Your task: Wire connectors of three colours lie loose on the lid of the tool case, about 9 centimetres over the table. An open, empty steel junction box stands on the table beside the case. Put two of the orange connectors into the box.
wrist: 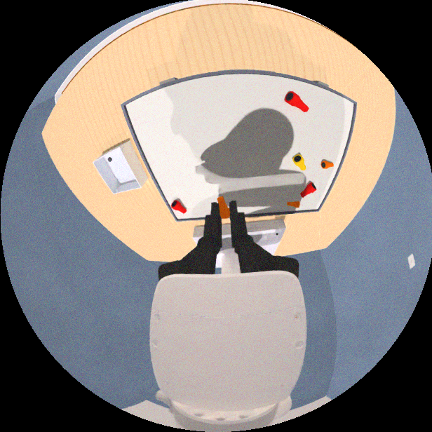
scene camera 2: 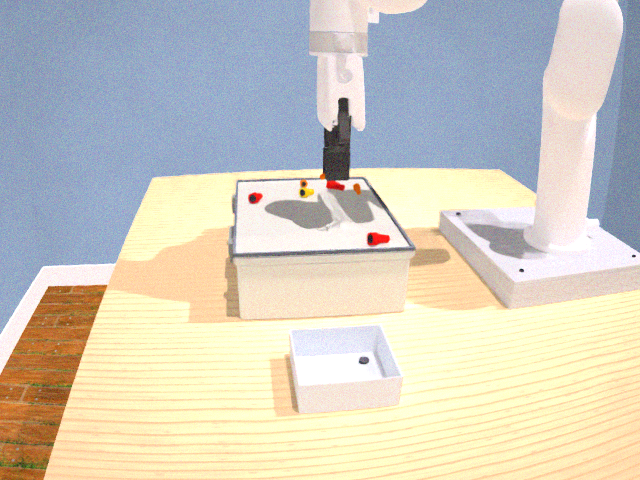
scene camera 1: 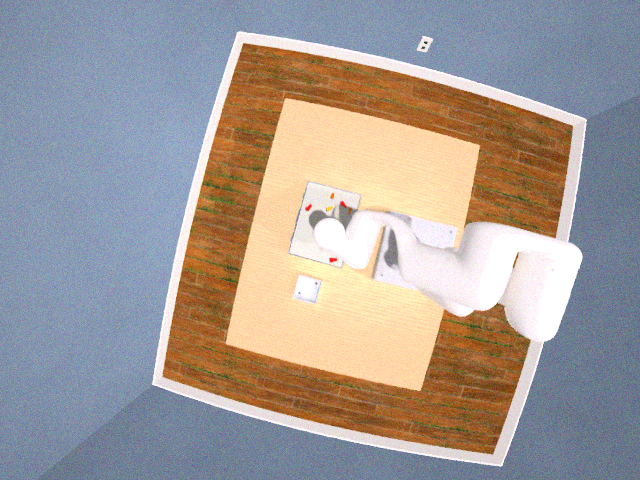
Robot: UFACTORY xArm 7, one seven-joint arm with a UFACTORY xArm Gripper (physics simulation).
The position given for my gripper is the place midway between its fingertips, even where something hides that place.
In view: my gripper (scene camera 2: 336, 178), a steel junction box (scene camera 2: 339, 368) and a tool case (scene camera 2: 296, 257).
My gripper shows as well in the wrist view (wrist: 224, 210). The steel junction box shows as well in the wrist view (wrist: 121, 170). The tool case also shows in the wrist view (wrist: 230, 133) and in scene camera 1 (scene camera 1: 303, 245).
